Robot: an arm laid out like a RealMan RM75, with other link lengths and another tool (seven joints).
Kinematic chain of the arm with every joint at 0, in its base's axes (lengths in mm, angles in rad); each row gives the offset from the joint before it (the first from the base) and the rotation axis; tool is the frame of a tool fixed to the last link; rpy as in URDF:
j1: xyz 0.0 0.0 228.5 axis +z
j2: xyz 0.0 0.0 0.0 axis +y
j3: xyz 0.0 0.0 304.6 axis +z
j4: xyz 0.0 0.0 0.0 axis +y
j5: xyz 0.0 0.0 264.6 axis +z
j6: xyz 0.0 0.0 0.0 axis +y
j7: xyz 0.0 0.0 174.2 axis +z
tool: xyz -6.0 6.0 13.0 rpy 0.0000 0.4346 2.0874
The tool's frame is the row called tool.
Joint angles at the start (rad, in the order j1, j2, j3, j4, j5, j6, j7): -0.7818 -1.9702 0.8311 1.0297 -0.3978 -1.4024 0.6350
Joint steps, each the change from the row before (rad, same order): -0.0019 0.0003 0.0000 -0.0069 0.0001 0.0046 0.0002; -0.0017 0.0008 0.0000 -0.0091 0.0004 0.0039 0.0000; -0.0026 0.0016 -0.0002 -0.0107 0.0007 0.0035 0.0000; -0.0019 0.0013 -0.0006 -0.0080 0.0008 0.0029 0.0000; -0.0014 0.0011 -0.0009 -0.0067 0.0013 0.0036 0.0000; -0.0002 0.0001 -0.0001 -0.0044 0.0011 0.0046 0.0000; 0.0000 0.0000 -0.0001 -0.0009 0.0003 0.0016 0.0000; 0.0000 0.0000 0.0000 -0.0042 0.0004 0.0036 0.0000; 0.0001 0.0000 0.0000 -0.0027 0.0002 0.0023 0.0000; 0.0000 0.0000 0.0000 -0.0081 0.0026 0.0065 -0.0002; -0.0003 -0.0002 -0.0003 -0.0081 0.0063 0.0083 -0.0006; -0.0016 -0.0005 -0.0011 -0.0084 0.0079 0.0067 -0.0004
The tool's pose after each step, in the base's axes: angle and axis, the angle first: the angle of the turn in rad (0 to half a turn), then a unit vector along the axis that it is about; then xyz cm. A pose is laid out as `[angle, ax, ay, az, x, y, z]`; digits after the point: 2 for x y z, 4 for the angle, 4 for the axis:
[3.1061, 0.8646, -0.4876, -0.1217, -28.96, 52.22, 4.30]
[3.1043, 0.8654, -0.4863, -0.1208, -29.07, 52.25, 4.15]
[3.1017, 0.8663, -0.4849, -0.1198, -29.18, 52.29, 4.02]
[3.1002, 0.8671, -0.4837, -0.1192, -29.28, 52.31, 3.93]
[3.0997, 0.8677, -0.4826, -0.1193, -29.39, 52.35, 3.88]
[3.1003, 0.8680, -0.4819, -0.1199, -29.49, 52.38, 3.83]
[3.1009, 0.8680, -0.4818, -0.1202, -29.51, 52.40, 3.82]
[3.1011, 0.8684, -0.4811, -0.1203, -29.60, 52.41, 3.75]
[3.1012, 0.8687, -0.4806, -0.1203, -29.67, 52.41, 3.70]
[3.1002, 0.8696, -0.4788, -0.1209, -29.87, 52.42, 3.57]
[3.0989, 0.8704, -0.4767, -0.1234, -30.13, 52.44, 3.48]
[3.0958, 0.8712, -0.4746, -0.1257, -30.35, 52.46, 3.36]

